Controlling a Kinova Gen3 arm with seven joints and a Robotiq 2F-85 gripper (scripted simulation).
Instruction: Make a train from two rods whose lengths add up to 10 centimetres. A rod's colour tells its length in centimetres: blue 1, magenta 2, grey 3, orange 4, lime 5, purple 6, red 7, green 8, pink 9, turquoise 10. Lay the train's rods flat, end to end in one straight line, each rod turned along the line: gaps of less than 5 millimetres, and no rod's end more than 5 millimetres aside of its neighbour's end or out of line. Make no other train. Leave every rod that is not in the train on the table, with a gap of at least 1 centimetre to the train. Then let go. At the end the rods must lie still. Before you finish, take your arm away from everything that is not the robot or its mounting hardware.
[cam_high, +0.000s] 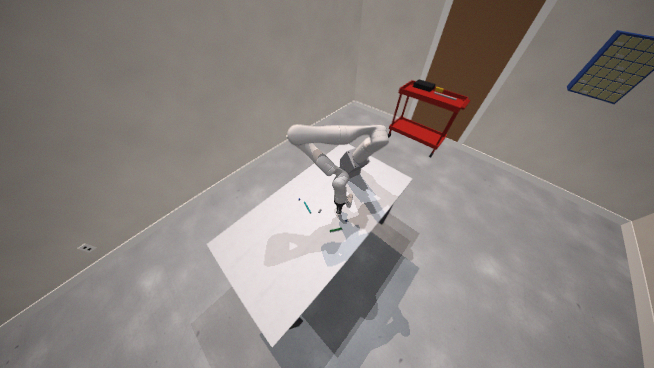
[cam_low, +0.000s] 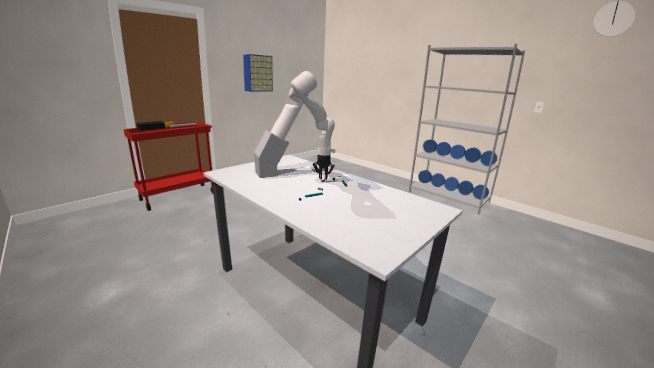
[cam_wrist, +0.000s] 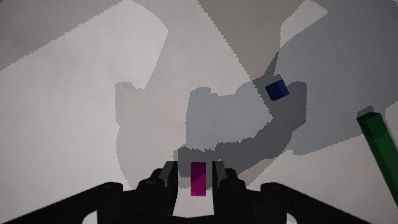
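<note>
My gripper is now 20 mm above the magenta rod. The rest, counted from my hand: grey rod: 100 mm ahead, 90 mm to the right, 20 mm below; green rod: 100 mm ahead, 80 mm to the left, 20 mm below; turquoise rod: 170 mm to the right, 150 mm ahead, 20 mm below.
</note>
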